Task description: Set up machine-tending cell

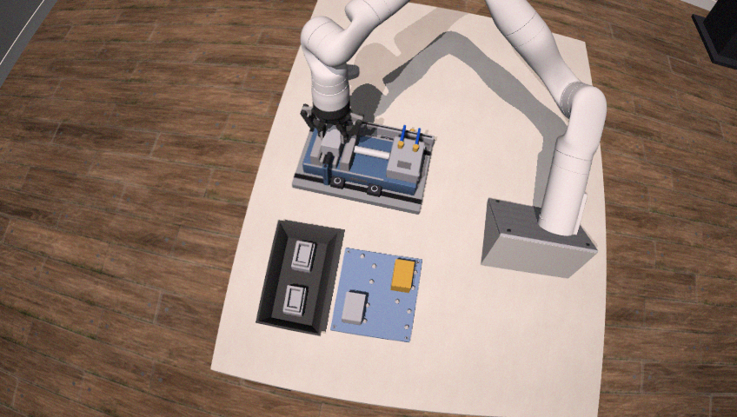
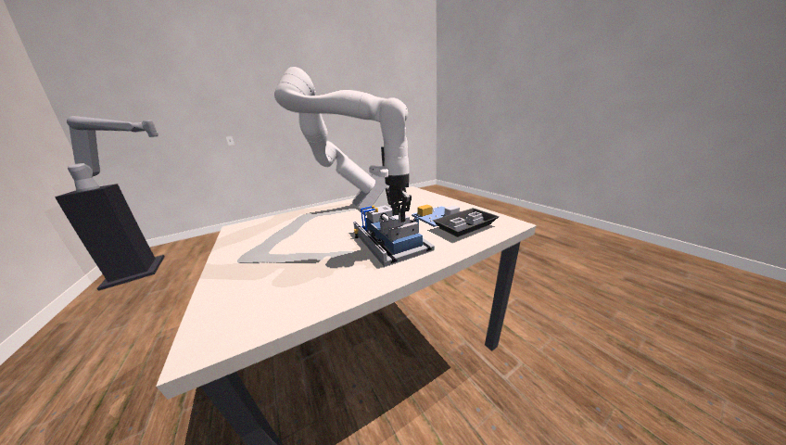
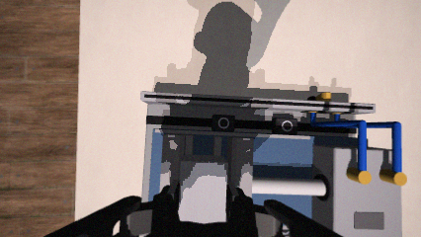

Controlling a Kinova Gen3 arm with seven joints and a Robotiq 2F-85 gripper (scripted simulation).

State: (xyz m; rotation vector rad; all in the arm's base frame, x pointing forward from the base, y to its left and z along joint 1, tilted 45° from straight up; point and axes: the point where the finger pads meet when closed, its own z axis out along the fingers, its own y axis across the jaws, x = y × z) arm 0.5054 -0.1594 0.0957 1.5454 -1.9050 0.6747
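Right now the white rod is 90 mm behind my hand, 40 mm below it and 10 mm to the left of it. The rest, counted from my hand: hose block (160 mm behind, 40 mm below, 30 mm to the left); then blue vise (80 mm below, 70 mm behind, 10 mm to the left); then brass blank (280 mm to the left, 170 mm behind, 100 mm below).
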